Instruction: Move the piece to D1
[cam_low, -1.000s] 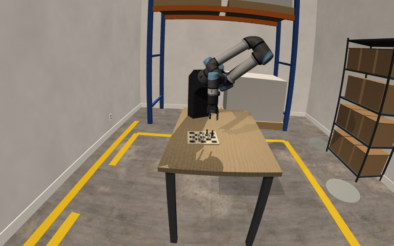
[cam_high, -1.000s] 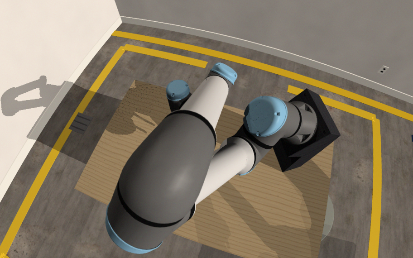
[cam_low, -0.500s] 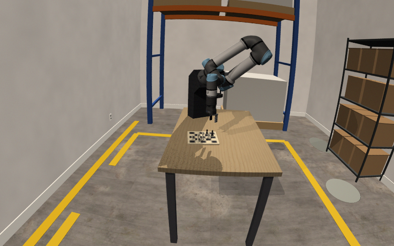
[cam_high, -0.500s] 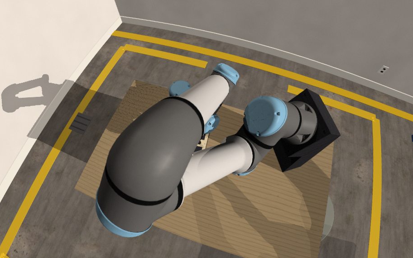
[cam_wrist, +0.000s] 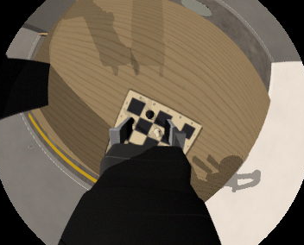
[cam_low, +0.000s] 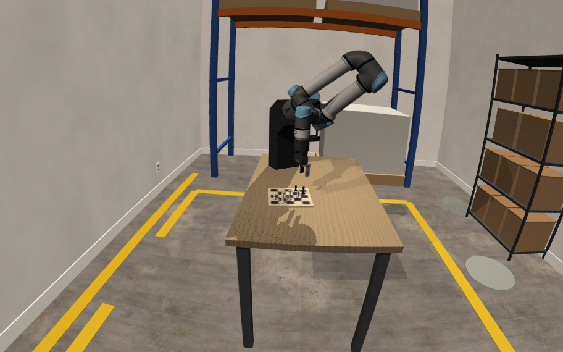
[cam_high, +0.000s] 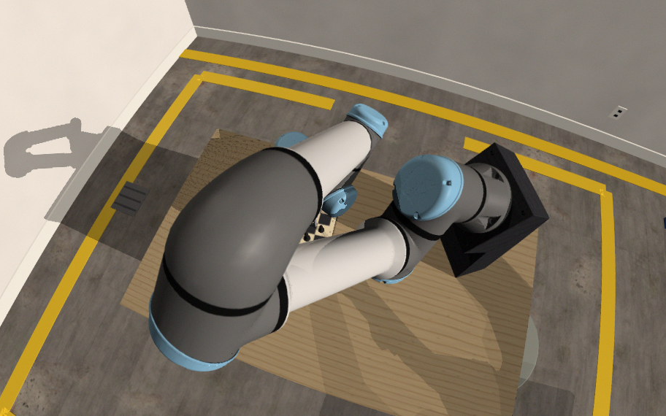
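My hand is 130 mm above the chessboard, 60 mm to the left of it and 60 mm short of it.
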